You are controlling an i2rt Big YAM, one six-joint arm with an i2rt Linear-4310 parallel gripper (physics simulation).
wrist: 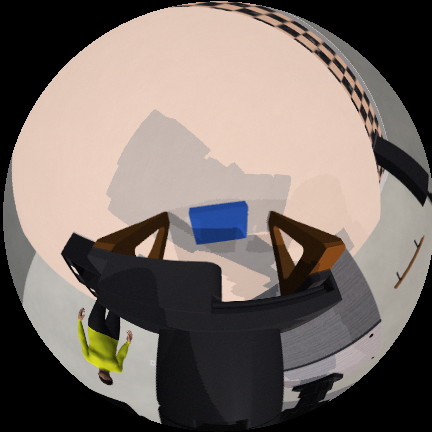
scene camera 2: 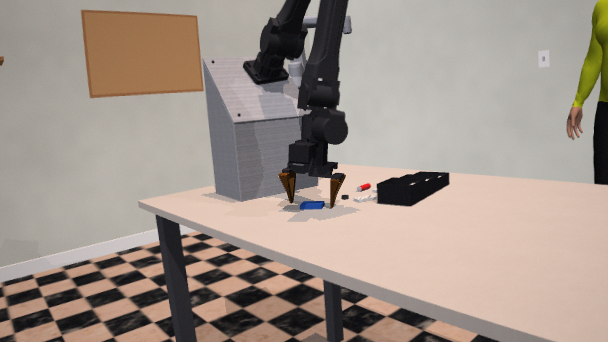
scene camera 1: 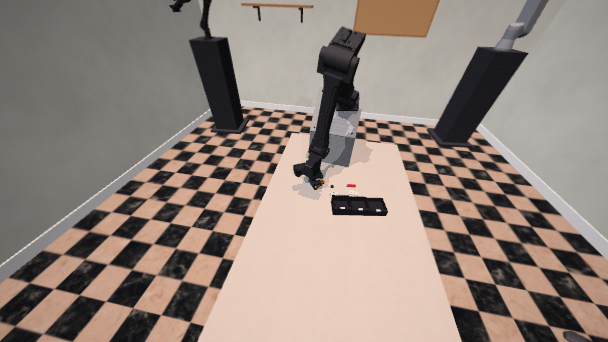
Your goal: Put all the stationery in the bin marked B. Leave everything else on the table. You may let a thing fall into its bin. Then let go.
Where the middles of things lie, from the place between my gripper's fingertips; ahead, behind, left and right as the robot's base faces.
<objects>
My gripper is now 1 cm to the right of the flat blue block (wrist: 217, 222). Round my hand: black three-compartment bin row (scene camera 2: 408, 190): 23 cm to the left, 15 cm ahead, 2 cm above.
</objects>
